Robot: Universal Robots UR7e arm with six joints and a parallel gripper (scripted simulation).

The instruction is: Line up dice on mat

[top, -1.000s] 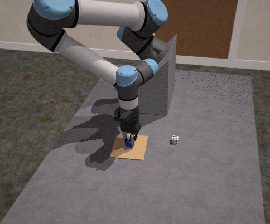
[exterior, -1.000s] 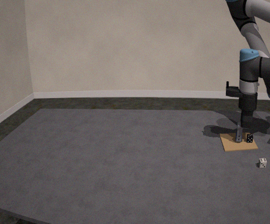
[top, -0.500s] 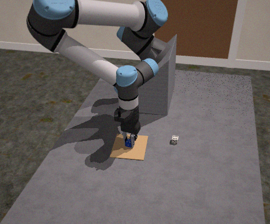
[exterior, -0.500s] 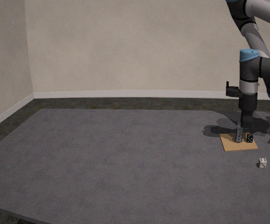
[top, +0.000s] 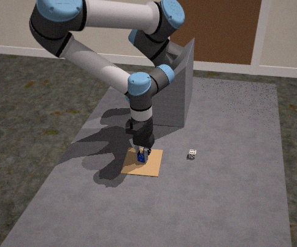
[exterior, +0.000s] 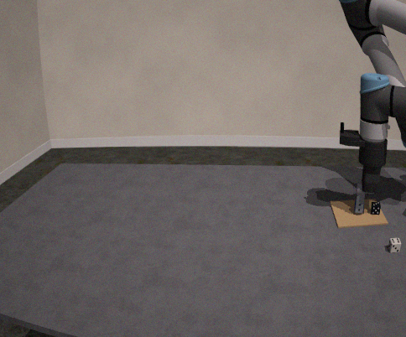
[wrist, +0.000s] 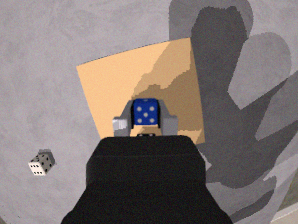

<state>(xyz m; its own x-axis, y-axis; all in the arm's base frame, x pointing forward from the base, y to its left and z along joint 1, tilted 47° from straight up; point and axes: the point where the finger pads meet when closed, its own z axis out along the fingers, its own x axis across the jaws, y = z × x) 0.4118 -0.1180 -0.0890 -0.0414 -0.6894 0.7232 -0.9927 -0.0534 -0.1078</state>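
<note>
Now: hand 10 mm above the blue die. Round my hand: white die (80 mm behind, 180 mm to the left, 20 mm below); tan mat (30 mm below); black die (50 mm behind, 10 mm below).
</note>
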